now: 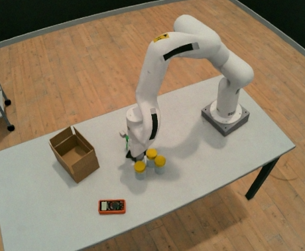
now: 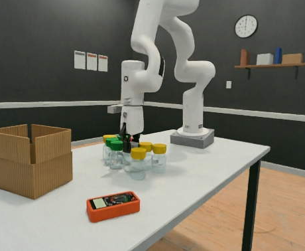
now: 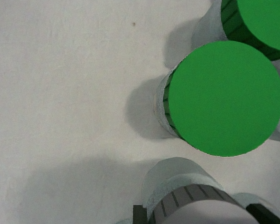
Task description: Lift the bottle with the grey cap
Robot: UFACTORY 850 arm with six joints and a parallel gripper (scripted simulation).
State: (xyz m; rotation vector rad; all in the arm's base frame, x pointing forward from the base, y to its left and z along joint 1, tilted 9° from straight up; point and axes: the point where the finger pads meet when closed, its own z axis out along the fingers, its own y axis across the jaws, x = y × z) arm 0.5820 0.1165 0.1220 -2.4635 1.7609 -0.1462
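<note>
My hand is 5 cm past the red-capped bottle, 9 cm to the left of it and 5 cm above it. Round my hand: orange multimeter (21 cm ahead, 18 cm to the left, 9 cm below); then grey-capped bottle (5 cm below).
</note>
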